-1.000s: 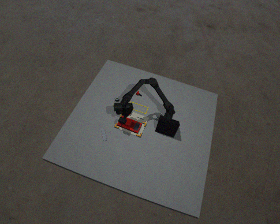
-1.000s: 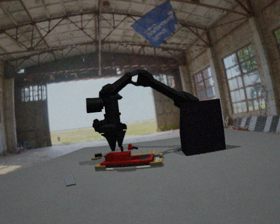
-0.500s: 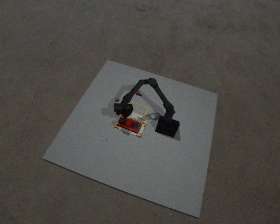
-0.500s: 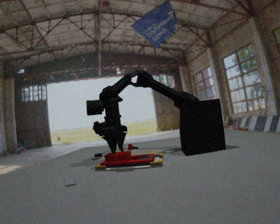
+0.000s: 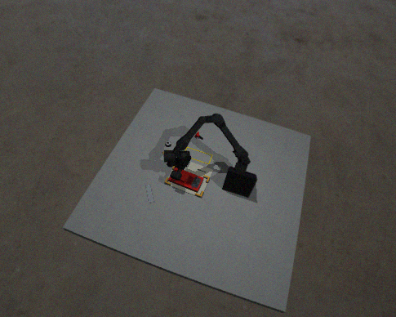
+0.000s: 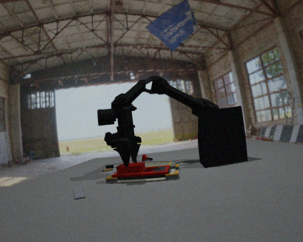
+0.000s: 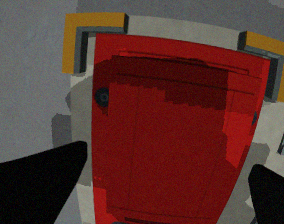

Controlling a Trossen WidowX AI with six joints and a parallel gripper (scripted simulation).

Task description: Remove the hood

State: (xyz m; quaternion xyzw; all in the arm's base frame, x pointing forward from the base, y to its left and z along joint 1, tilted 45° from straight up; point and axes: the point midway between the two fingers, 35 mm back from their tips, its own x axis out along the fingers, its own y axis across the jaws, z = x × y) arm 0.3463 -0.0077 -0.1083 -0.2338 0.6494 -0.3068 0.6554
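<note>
The red hood lies 10 mm below my gripper tip. Also, from my gripper tip: black wheel: 230 mm to the right, 170 mm ahead, 40 mm below.
</note>
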